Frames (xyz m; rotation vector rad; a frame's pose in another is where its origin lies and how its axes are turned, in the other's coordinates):
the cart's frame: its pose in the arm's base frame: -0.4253 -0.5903 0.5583 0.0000 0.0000 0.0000
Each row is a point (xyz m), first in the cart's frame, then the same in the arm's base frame.
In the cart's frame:
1: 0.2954 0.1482 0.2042
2: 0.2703 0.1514 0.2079
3: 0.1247 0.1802 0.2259
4: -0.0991 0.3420 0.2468
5: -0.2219 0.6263 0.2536
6: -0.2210 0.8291 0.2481
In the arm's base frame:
1: -0.1299 -0.4421 0.7625
2: -0.1550 -0.4389 0.7662
3: -0.3006 -0.4101 0.7842
4: -0.5244 -0.2483 0.8051
5: -0.6472 0.0360 0.8119
6: -0.6463 0.2388 0.8064

